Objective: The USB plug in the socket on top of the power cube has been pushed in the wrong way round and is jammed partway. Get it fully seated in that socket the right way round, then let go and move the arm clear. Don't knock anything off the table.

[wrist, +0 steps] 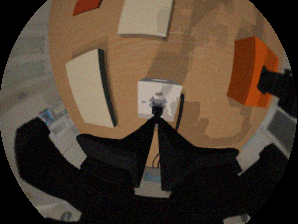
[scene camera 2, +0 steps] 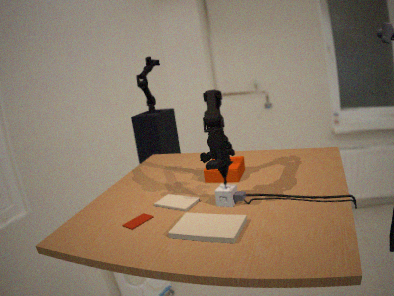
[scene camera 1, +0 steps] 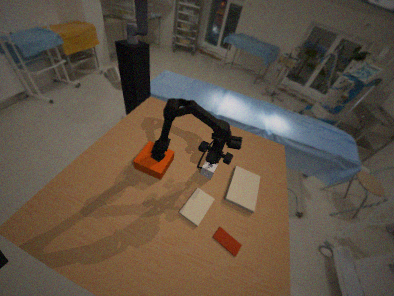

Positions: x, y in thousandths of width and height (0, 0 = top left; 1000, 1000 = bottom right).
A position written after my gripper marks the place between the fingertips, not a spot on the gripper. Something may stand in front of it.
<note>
My gripper (wrist: 525, 538) carries a dark USB plug. Further things: a white slab (scene camera 2: 519, 769) and a white slab (scene camera 1: 494, 711).
</note>
